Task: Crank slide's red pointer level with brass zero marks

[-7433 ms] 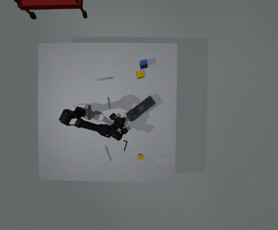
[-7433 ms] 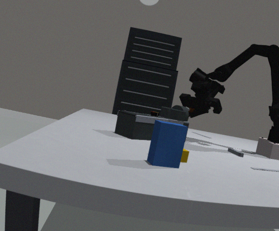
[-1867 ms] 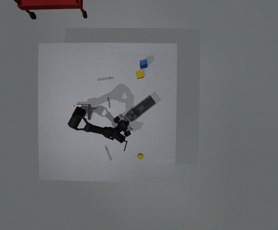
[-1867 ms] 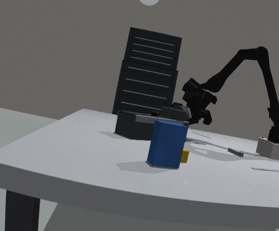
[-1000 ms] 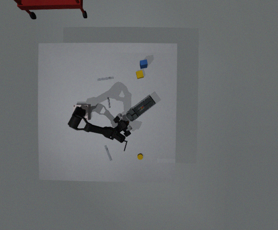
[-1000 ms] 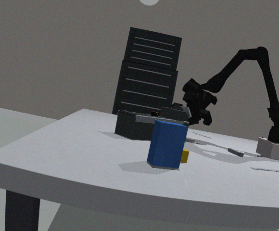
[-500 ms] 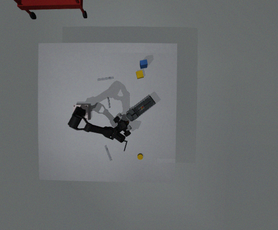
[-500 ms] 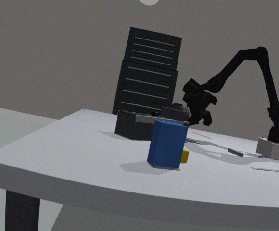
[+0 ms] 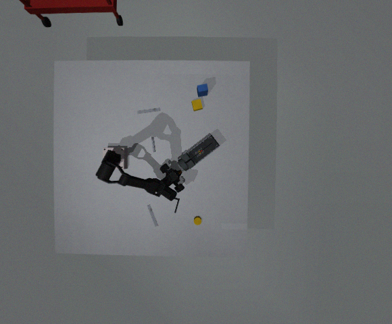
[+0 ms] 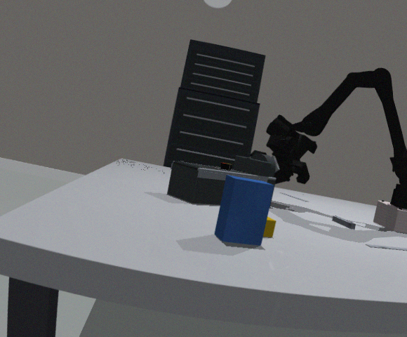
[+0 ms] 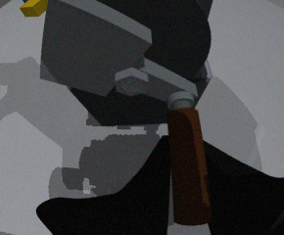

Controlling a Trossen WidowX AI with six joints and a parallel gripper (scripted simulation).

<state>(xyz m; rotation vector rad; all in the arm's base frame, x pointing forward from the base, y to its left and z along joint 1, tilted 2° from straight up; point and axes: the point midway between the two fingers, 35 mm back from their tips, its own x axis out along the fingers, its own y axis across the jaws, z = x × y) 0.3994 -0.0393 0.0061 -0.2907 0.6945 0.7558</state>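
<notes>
Right now my gripper tip is 30 mm below the brown crank handle, 10 mm to the left of it and 10 mm past it. Round my gripper tip: red pointer (140 mm to the left, 110 mm ahead, 40 mm above); then black hex key (210 mm to the right, 40 mm below); then yellow block (440 mm to the left, 40 mm ahead, 30 mm below).
</notes>
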